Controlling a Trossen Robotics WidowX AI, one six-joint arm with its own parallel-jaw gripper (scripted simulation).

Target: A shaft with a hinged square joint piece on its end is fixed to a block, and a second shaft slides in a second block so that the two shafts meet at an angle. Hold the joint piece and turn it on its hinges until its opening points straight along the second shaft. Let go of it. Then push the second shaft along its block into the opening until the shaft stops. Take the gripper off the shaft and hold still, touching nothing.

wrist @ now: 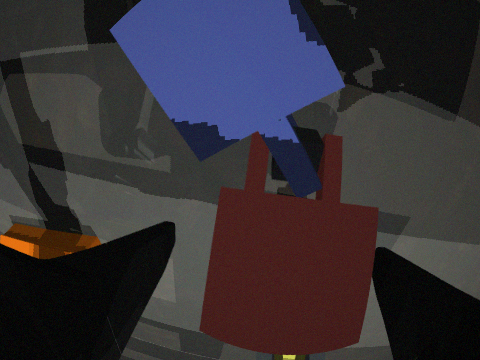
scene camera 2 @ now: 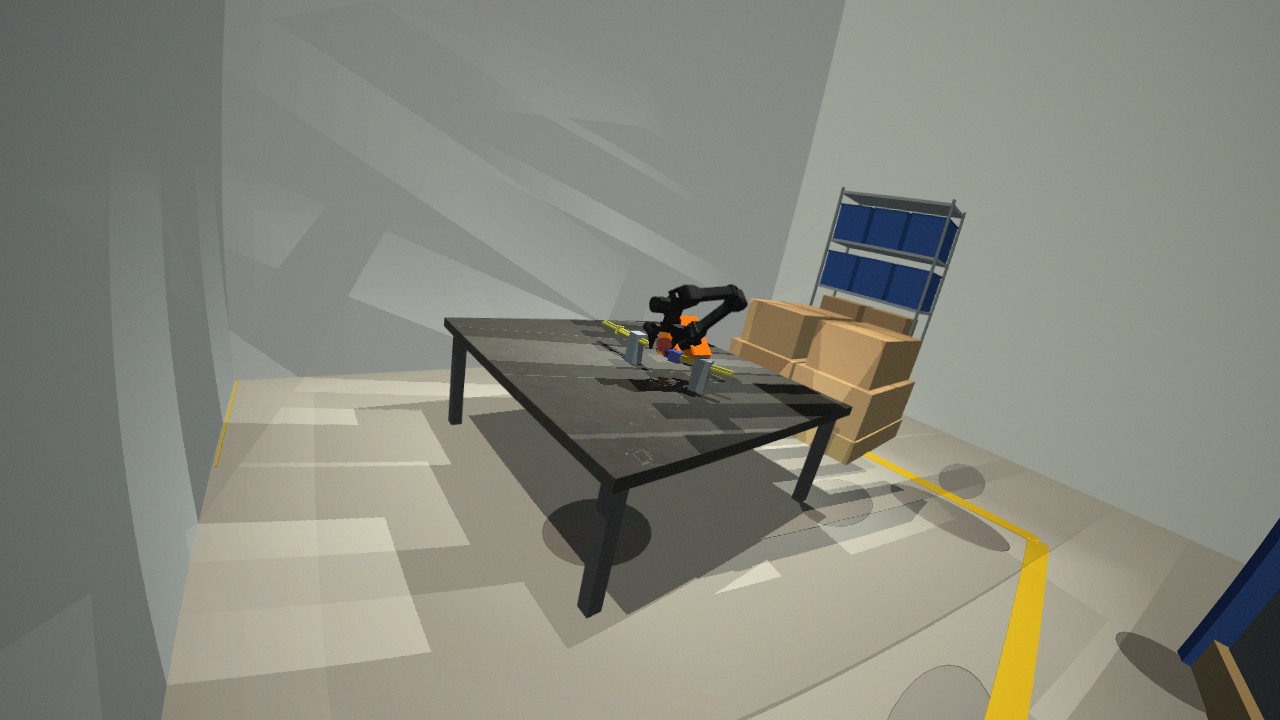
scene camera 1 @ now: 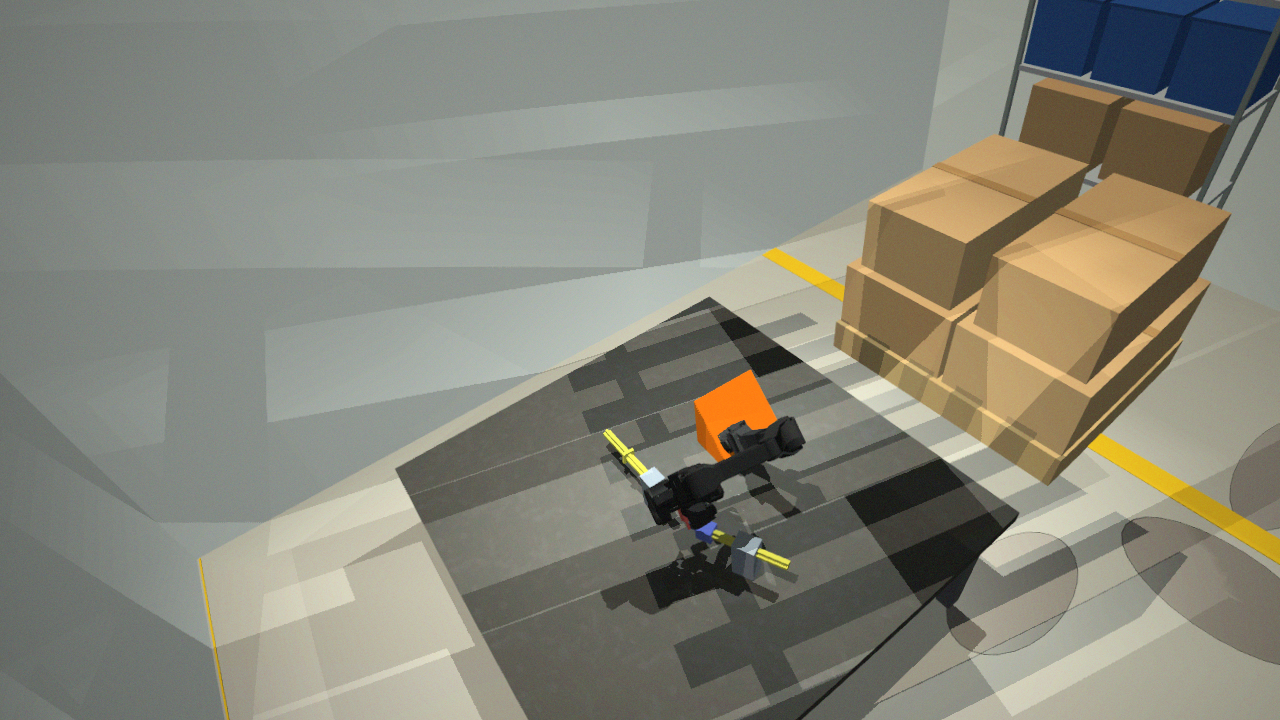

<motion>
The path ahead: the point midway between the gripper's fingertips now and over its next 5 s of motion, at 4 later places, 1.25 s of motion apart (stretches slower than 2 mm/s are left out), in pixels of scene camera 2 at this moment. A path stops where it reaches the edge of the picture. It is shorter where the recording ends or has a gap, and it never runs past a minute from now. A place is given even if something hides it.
My gripper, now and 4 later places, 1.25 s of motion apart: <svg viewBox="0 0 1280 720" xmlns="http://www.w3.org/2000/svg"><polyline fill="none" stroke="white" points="660,349 659,352 658,351 660,315 653,318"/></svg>
</motion>
